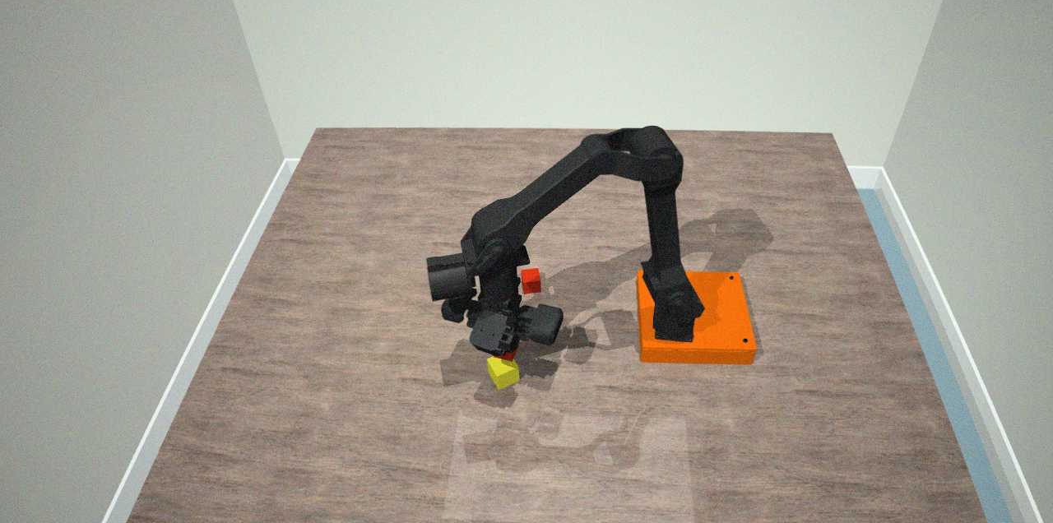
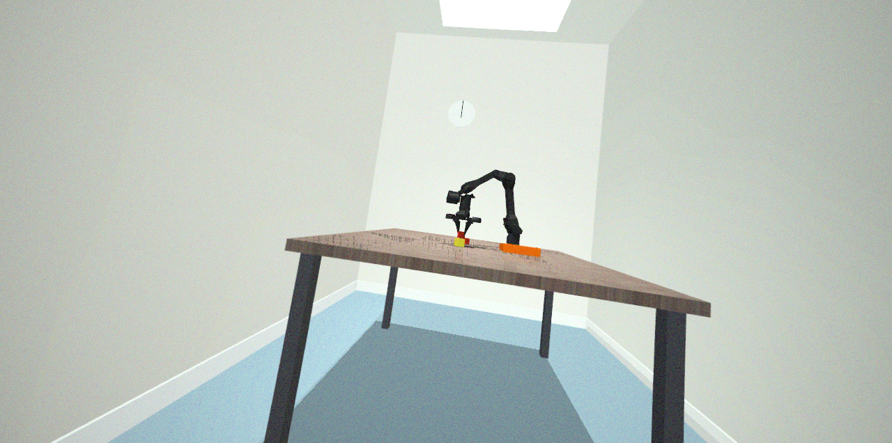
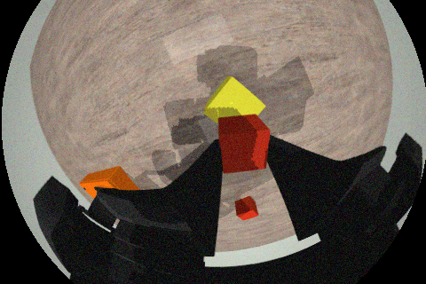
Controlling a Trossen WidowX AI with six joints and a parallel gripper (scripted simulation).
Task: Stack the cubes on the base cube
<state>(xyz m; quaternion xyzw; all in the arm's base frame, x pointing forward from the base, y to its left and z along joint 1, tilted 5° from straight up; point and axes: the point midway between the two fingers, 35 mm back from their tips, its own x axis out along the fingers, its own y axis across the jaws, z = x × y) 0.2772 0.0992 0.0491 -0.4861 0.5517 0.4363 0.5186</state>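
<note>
Right now the yellow base cube is 4 cm below my gripper tip and 2 cm to the left of it.
</note>
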